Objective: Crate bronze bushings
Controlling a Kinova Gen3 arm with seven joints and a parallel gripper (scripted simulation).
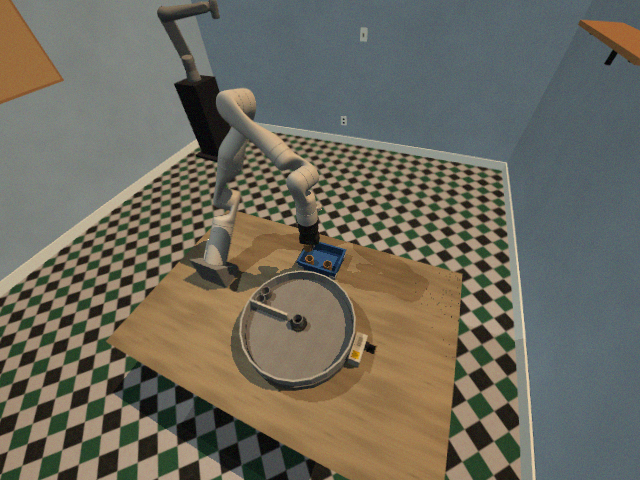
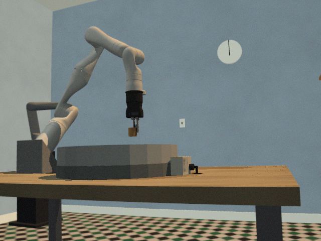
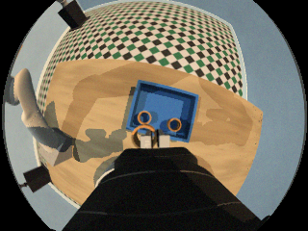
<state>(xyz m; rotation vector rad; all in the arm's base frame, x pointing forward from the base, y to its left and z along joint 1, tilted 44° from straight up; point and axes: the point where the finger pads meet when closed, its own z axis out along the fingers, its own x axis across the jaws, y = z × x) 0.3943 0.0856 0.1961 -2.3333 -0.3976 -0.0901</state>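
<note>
Right now my hand is 16 cm above the blue crate, 5 cm to the right of it and 1 cm short of it. Also, from my hand: grey turning table: 28 cm to the right, 13 cm below, 8 cm ahead.
</note>
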